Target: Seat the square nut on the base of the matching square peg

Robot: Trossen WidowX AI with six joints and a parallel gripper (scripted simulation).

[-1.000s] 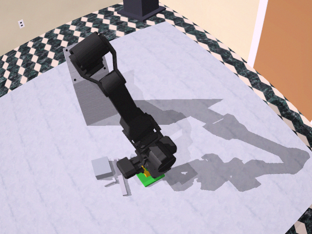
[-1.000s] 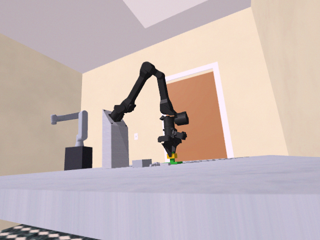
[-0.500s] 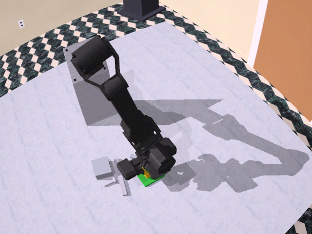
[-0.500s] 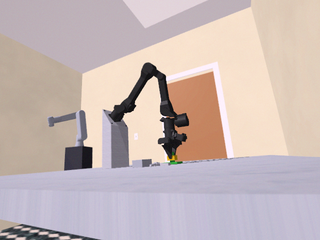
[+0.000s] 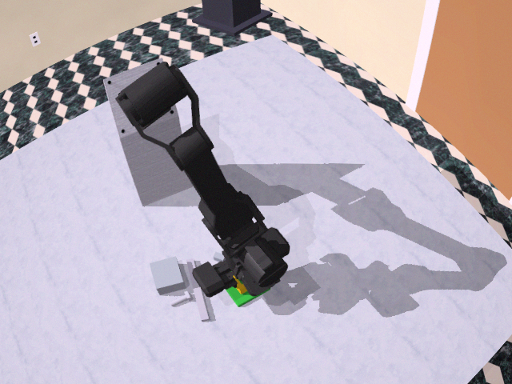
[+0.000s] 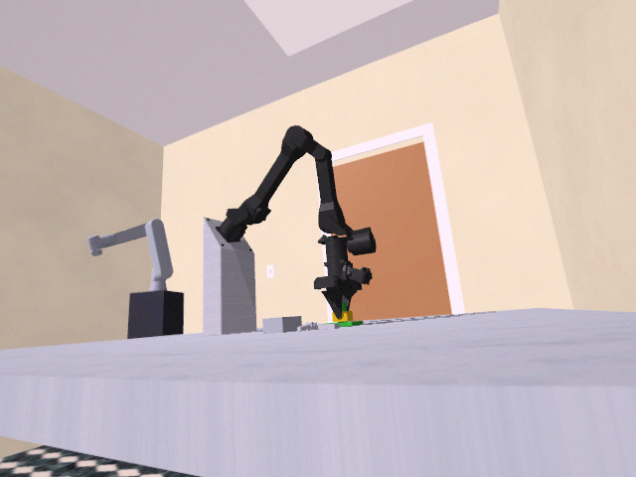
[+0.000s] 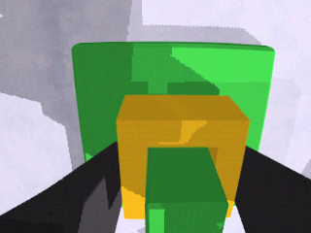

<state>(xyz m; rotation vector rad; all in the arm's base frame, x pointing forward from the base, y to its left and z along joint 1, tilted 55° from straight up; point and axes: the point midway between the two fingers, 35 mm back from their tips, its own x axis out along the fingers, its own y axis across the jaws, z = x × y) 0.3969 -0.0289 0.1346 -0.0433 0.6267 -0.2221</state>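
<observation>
Now: hand 80 mm past the small cube, 50 mm above it and 20 mm to the right of it. The rest, counted from my hand: tile: 100 mm to the left, 80 mm behind, 50 mm below; long grey bar: 70 mm to the right, 70 mm behind, 50 mm below; small grey piece: 110 mm to the right, 70 mm behind, 50 mm below.
</observation>
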